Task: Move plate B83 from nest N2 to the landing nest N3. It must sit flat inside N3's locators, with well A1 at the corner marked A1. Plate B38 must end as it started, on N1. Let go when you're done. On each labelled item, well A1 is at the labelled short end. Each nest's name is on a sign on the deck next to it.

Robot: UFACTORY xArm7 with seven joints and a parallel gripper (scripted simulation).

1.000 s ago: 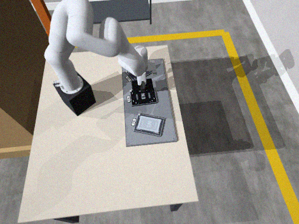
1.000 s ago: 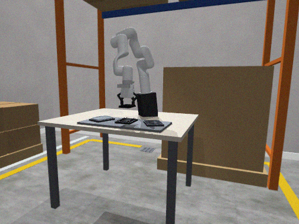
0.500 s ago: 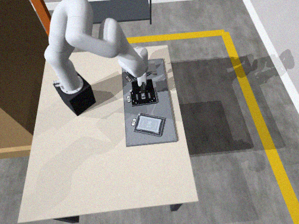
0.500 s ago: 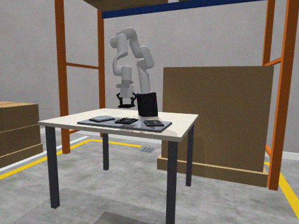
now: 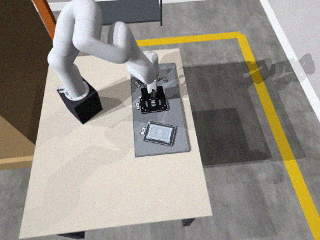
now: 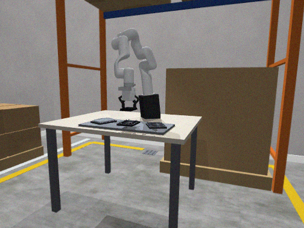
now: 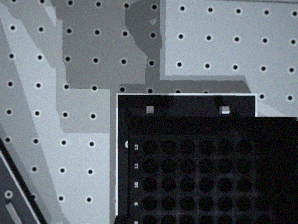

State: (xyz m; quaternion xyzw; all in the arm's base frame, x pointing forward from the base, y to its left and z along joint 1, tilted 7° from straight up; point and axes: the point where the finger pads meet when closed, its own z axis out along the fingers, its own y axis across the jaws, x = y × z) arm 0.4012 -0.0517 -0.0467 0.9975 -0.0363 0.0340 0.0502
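The black nest lies 120 mm below my hand. From my hand the other things lie so: dark multi-well plate (10 mm below); then light grey plate (210 mm to the right, 110 mm below, 10 mm behind).
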